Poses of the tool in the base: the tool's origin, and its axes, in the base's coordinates. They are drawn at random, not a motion.
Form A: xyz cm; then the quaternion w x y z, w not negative.
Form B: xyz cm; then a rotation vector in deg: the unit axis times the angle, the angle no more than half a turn. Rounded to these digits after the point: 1 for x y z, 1 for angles.
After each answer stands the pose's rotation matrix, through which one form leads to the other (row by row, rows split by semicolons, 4 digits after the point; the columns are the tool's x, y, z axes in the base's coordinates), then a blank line. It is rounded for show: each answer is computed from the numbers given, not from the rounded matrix.
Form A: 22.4, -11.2, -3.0, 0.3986, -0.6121, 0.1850, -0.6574
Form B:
22.4, -11.2, -3.0, -88.8, 26.8, -95.4
0.0672 0.2976 0.9523; -0.7506 -0.6138 0.2447; 0.6573 -0.7312 0.1822

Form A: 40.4, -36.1, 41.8, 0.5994, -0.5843, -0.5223, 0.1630
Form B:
40.4, -36.1, 41.8, -77.6, -69.4, 21.7
0.4013 0.4149 -0.8166; 0.8057 0.2641 0.5302; 0.4356 -0.8707 -0.2283

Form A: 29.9, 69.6, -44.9, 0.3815, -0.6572, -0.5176, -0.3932
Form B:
29.9, 69.6, -44.9, -96.1, -75.7, -57.5
0.1549 0.9804 0.1219; 0.3803 -0.1731 0.9085; 0.9118 -0.0944 -0.3997

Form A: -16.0, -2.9, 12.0, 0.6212, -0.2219, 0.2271, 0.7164
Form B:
-16.0, -2.9, 12.0, -29.2, 29.9, 94.3
-0.1297 -0.9909 -0.0358; 0.7893 -0.1250 0.6011; -0.6001 0.0497 0.7984

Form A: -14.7, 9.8, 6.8, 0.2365, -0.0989, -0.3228, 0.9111
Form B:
-14.7, 9.8, 6.8, -15.5, -50.7, 143.1
-0.8686 -0.3671 -0.3329; 0.4948 -0.6797 -0.5414; -0.0275 -0.6350 0.7720

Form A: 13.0, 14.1, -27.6, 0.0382, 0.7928, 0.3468, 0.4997
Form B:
13.0, 14.1, -27.6, 139.3, 61.0, 87.8
0.2600 0.5117 0.8189; 0.5881 -0.7565 0.2860; 0.7659 0.4072 -0.4977

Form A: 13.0, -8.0, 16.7, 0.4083, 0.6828, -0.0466, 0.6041
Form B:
13.0, -8.0, 16.7, 98.6, -6.7, 87.2
0.2658 -0.5569 0.7869; 0.4297 -0.6623 -0.6139; 0.8630 0.5013 0.0633

